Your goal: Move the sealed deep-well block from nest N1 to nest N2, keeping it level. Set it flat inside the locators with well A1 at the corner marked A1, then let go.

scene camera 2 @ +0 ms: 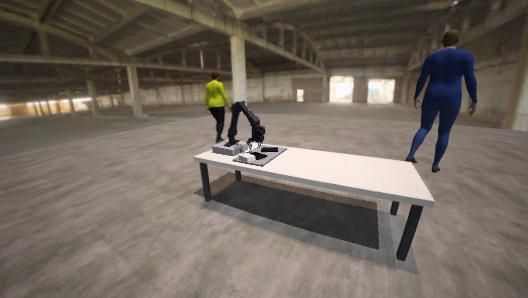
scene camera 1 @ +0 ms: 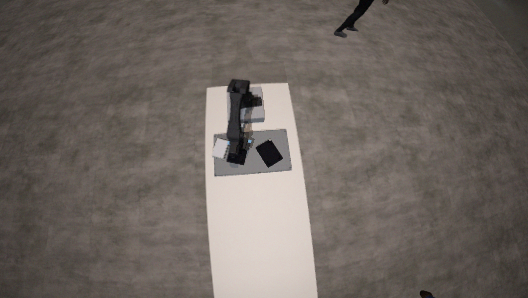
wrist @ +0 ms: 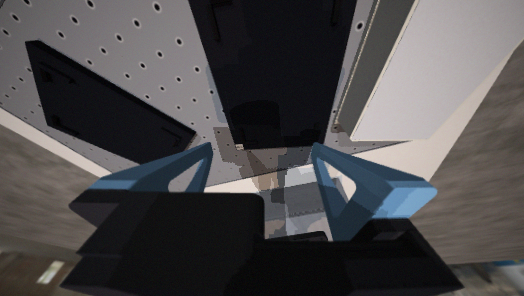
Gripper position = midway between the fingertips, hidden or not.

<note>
My gripper (wrist: pixel 262 147) is open and holds nothing. Also in view: a pale grey block (wrist: pixel 411 73). Further things: a grey perforated plate (scene camera 1: pixel 254 163) and a black nest (wrist: pixel 76 101).
The grey perforated plate is seen too in the wrist view (wrist: pixel 160 59).
</note>
